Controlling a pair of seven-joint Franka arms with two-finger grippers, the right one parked.
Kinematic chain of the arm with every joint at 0, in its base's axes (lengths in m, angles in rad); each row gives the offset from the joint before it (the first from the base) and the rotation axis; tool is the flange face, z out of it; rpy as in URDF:
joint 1: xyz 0 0 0.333 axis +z
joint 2: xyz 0 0 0 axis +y
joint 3: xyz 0 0 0.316 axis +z
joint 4: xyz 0.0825 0 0 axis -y
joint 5: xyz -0.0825 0 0.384 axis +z
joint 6: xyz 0 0 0 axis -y
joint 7: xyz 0.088 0 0 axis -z
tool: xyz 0 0 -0.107 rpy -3.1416 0 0
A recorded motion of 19 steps. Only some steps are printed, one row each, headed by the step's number.
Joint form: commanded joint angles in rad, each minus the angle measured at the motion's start. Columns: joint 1, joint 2, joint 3, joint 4, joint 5, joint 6, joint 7.
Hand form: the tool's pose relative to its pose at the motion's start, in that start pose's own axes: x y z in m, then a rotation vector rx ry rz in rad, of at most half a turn. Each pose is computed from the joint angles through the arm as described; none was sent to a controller.
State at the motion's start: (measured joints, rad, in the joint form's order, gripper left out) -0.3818 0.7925 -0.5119 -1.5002 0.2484 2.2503 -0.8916
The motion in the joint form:
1: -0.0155 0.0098 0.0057 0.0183 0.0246 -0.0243 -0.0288
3: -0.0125 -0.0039 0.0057 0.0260 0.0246 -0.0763 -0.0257
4: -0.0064 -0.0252 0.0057 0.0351 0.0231 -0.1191 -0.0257
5: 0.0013 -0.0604 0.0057 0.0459 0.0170 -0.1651 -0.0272
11: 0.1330 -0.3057 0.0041 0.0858 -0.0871 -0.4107 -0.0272
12: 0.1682 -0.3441 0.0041 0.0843 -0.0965 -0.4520 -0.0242
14: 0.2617 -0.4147 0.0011 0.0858 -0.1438 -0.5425 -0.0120
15: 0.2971 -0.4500 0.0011 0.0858 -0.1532 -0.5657 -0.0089
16: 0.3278 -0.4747 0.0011 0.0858 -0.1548 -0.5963 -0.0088
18: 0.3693 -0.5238 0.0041 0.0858 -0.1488 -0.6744 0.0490
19: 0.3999 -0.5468 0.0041 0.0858 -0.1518 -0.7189 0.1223
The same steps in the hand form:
1: -0.0019 0.0039 0.0031 0.0272 0.0044 -0.0075
3: -0.0014 0.0006 -0.0051 0.0580 -0.0089 -0.0075
4: 0.0014 -0.0024 -0.0201 0.0766 -0.0093 -0.0141
5: 0.0045 -0.0048 -0.0450 0.0889 -0.0005 -0.0252
11: 0.0263 -0.0655 -0.2153 0.0909 0.0386 -0.1830
12: 0.0296 -0.0850 -0.2387 0.1014 0.0422 -0.2150
14: 0.0376 -0.1343 -0.2841 0.1033 0.0211 -0.2997
15: 0.0382 -0.1525 -0.3064 0.1006 0.0348 -0.3306
16: 0.0385 -0.1699 -0.3212 0.1118 0.0373 -0.3603
18: 0.0309 -0.1964 -0.3465 0.1550 0.0285 -0.3469
19: 0.0277 -0.2141 -0.3585 0.1737 0.0093 -0.3059

